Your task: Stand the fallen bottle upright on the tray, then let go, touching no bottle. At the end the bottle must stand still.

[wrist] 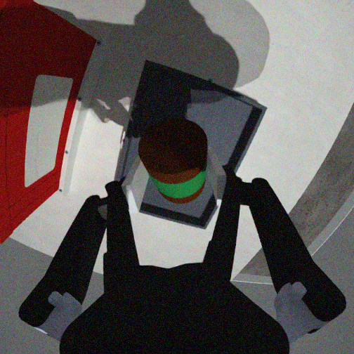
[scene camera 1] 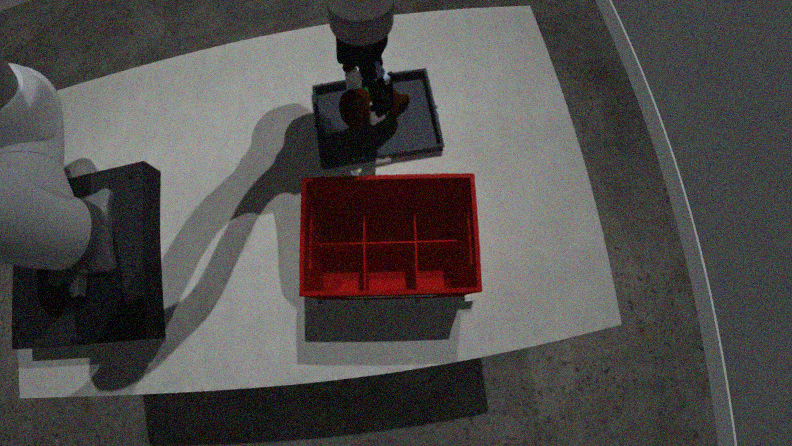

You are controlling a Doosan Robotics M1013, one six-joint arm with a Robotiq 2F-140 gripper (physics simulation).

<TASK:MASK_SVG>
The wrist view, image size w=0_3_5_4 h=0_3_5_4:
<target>my gripper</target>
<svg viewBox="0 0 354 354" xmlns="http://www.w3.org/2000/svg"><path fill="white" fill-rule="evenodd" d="M346 299L311 258L299 232L268 181L260 177L253 178L251 183L242 181L231 166L221 165L211 146L207 147L206 170L216 205L220 205L202 262L183 263L171 268L139 265L129 211L131 214L138 213L149 176L140 157L137 156L126 176L119 182L110 181L105 184L106 197L90 195L85 199L48 265L44 277L20 305L18 316L20 320L60 341L60 354L289 354L289 343L303 334L315 332L333 320L346 308ZM106 228L107 252L103 253L104 293L81 312L81 303L84 301ZM240 204L249 205L277 293L274 299L275 319L230 282Z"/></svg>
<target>brown bottle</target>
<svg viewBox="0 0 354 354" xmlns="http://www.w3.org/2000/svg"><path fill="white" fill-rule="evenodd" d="M163 119L152 124L140 137L138 156L157 190L165 199L178 204L187 203L195 199L204 188L207 157L206 133L201 126L189 119Z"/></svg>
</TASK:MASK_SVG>
